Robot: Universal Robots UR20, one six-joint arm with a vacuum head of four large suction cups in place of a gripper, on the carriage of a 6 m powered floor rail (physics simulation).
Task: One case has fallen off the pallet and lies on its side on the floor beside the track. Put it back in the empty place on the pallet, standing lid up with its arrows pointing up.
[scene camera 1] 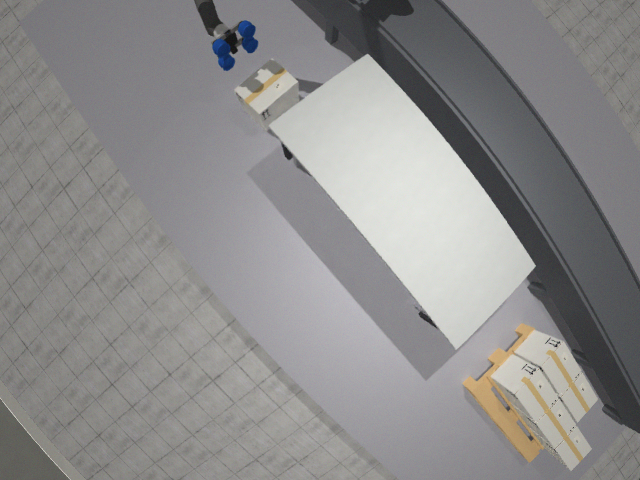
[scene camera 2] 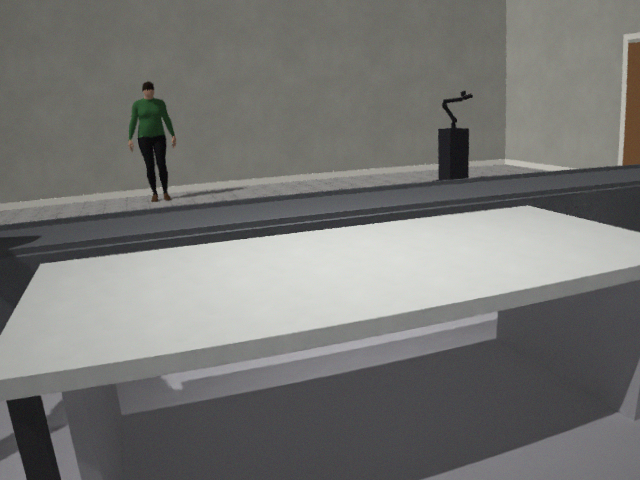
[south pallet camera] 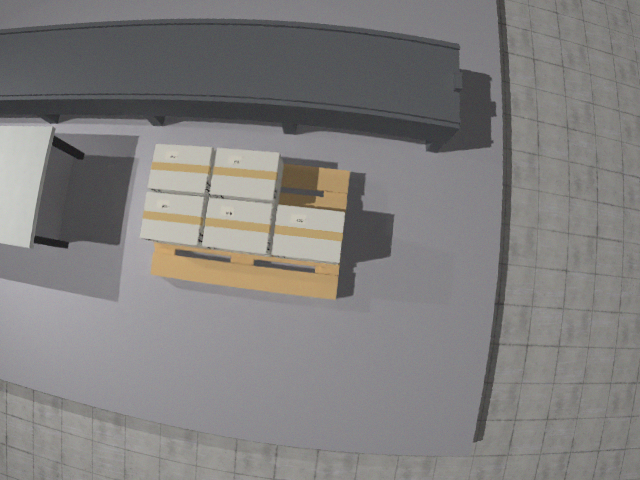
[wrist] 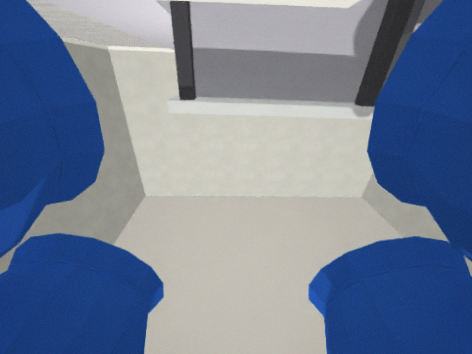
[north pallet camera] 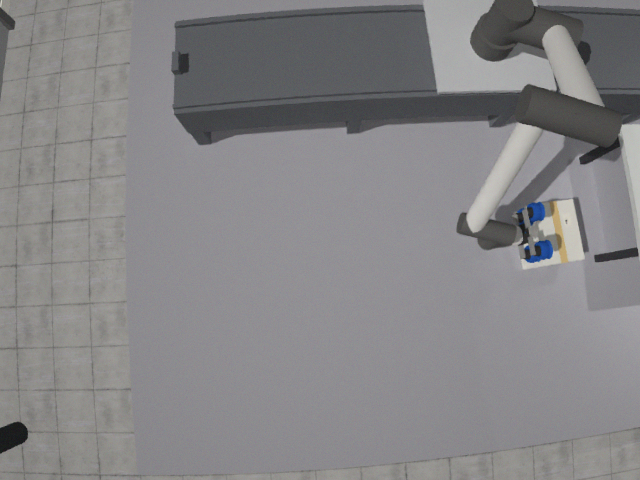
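Pixels of known places: hand at its tool point: (scene camera 1: pixel 238 48) (wrist: pixel 235 222) (north pallet camera: pixel 538 232); arm's base at its link origin: (north pallet camera: pixel 490 42).
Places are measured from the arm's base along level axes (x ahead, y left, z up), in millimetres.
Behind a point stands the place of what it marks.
The case (scene camera 1: pixel 284 88) @[x 990, y 484, z -283 mm] (north pallet camera: pixel 572 237) @[x 1113, y 463, z -284 mm] stands off the pallet beside the table's near end, taped lid up, with arrow marks on one side. My gripper (scene camera 1: pixel 235 45) @[x 1089, y 149, z -103 mm] (north pallet camera: pixel 536 232) @[x 1089, y 149, z -103 mm] (wrist: pixel 236 200) @[x 1089, y 149, z -103 mm] is open; its four blue cups are apart from the case, above its lid edge away from the table, and cast shadows on the lid. The wrist view shows large pale surfaces between the cups. The pallet (scene camera 1: pixel 498 413) @[x 1284, y 3702, z -426 mm] (south pallet camera: pixel 242 279) @[x 1297, y 3921, z -427 mm] bears several cases, lids up; its empty place (south pallet camera: pixel 333 180) @[x 624, y 4405, z -425 mm] is the corner nearest the track at the end away from the table.
A white table (scene camera 1: pixel 403 196) @[x 966, y 1580, z -40 mm] (scene camera 2: pixel 320 279) @[x 1016, y 1471, z -40 mm] (south pallet camera: pixel 23 186) @[x 912, y 2411, z -40 mm] stands between my gripper and the pallet. The dark floor rail (scene camera 1: pixel 516 170) (north pallet camera: pixel 310 56) (south pallet camera: pixel 232 64) runs alongside. A person (scene camera 2: pixel 150 118) stands beyond the rail, and a small black arm on a pedestal (scene camera 2: pixel 453 153) stands near the wall.
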